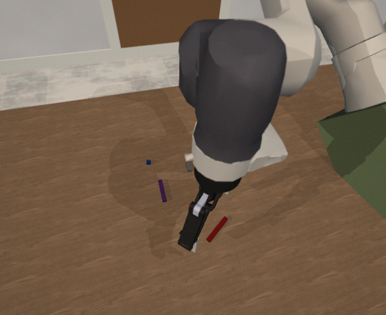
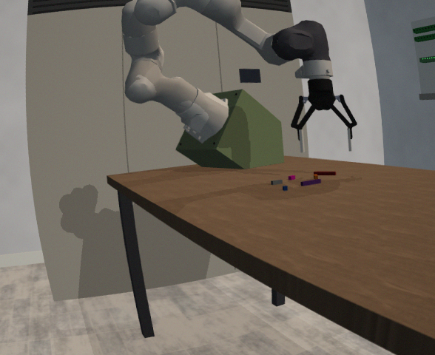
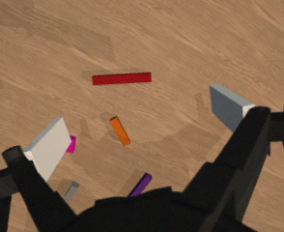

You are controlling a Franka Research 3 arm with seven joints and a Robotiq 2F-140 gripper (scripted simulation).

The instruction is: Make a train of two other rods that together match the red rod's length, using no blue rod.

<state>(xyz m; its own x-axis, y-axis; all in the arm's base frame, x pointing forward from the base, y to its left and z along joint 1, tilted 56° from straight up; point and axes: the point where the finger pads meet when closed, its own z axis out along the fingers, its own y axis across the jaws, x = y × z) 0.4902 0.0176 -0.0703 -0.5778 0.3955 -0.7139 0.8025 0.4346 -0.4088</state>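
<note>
The grey rod lies 170 mm to the right of my hand, 80 mm below it and 30 mm behind it. Also, from my hand: orange rod 80 mm below, 50 mm to the right; red rod 80 mm below, 30 mm behind, 10 mm to the left; magenta rod 100 mm to the right, 80 mm below, 60 mm behind.
</note>
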